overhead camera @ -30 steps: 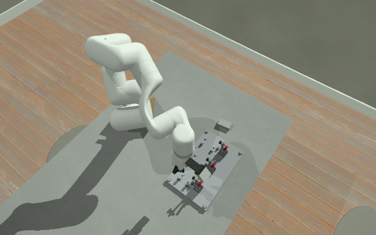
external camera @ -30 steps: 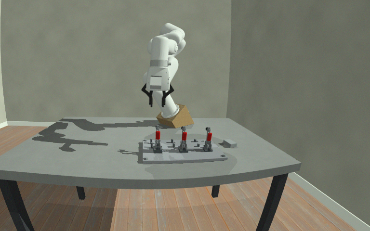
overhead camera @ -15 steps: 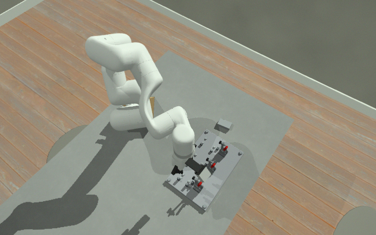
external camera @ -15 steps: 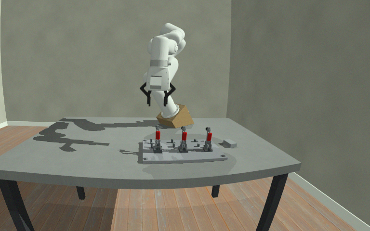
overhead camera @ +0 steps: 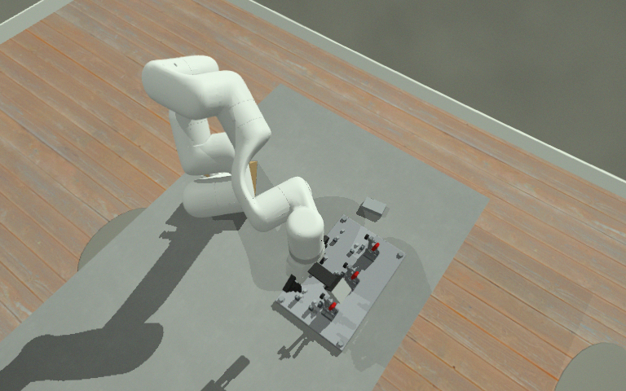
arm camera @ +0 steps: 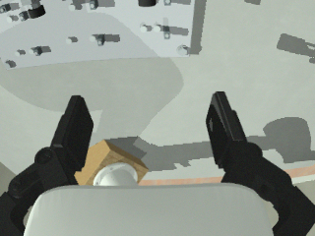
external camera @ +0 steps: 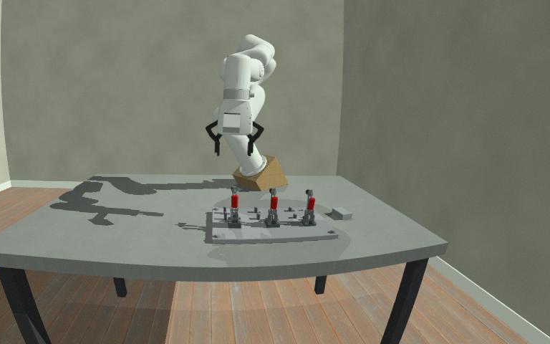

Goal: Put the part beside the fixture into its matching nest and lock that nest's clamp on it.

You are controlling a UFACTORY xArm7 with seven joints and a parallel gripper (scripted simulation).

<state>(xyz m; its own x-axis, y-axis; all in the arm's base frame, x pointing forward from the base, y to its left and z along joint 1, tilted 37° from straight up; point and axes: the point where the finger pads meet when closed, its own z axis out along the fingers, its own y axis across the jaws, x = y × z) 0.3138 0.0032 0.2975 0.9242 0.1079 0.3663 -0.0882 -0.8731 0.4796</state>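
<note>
The part is 30 mm ahead of my hand, 370 mm to the left of it and 200 mm below it. Round my hand: fixture plate (50 mm ahead, 110 mm to the left, 210 mm below).
</note>
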